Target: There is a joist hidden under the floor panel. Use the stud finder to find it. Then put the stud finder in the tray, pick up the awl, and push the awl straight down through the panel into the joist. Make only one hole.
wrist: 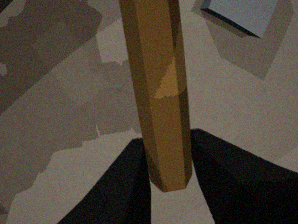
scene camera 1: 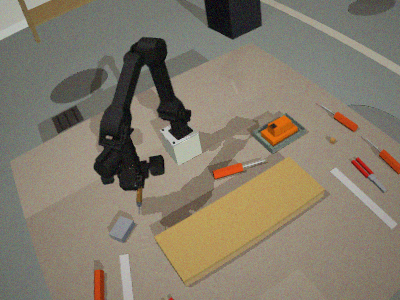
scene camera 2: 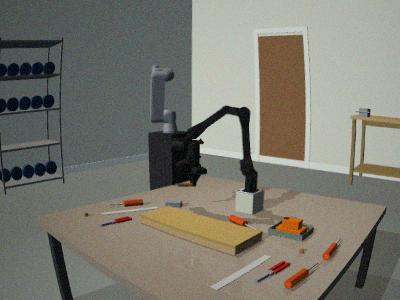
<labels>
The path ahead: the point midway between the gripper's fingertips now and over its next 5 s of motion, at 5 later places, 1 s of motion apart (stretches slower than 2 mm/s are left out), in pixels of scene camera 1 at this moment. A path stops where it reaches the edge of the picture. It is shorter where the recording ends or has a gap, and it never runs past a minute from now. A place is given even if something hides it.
My gripper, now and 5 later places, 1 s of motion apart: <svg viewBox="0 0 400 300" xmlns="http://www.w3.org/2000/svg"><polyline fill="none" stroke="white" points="140,187 140,204 138,206 139,191 202,196 232,192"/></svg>
</labels>
